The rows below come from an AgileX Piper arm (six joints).
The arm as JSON. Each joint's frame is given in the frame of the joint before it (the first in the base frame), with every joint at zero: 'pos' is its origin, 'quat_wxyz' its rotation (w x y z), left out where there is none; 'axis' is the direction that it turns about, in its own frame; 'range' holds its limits. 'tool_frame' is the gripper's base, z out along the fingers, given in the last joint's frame.
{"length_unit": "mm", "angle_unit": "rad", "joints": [
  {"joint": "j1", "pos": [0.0, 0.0, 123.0], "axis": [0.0, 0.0, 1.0], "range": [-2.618, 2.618]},
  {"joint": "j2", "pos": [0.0, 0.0, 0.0], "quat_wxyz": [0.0, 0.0, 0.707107, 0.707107], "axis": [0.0, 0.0, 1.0], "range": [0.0, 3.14]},
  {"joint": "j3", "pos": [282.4, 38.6, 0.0], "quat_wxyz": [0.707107, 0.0, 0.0, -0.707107], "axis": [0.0, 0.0, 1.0], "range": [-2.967, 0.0]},
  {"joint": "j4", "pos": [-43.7, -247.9, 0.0], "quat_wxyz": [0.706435, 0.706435, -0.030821, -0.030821], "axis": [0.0, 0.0, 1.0], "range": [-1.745, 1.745]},
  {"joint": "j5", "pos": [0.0, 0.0, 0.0], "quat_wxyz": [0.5, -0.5, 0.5, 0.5], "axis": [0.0, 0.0, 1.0], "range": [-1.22, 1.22]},
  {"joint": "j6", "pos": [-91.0, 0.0, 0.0], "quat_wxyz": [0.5, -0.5, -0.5, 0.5], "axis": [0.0, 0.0, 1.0], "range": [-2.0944, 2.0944]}
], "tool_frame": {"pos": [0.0, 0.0, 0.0], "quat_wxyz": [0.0, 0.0, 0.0, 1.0]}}
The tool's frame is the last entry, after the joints.
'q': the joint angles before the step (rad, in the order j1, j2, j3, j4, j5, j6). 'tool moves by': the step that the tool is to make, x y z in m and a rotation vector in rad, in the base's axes. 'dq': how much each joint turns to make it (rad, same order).
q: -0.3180, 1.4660, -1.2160, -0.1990, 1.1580, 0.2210
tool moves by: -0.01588, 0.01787, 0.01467, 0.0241, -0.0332, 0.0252
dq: 0.0360, -0.0830, 0.0240, 0.0340, 0.0350, 0.0000
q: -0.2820, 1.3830, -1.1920, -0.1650, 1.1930, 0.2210
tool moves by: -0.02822, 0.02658, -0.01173, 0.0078, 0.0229, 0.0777
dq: 0.0770, -0.1150, 0.1450, 0.0019, -0.0060, 0.0000
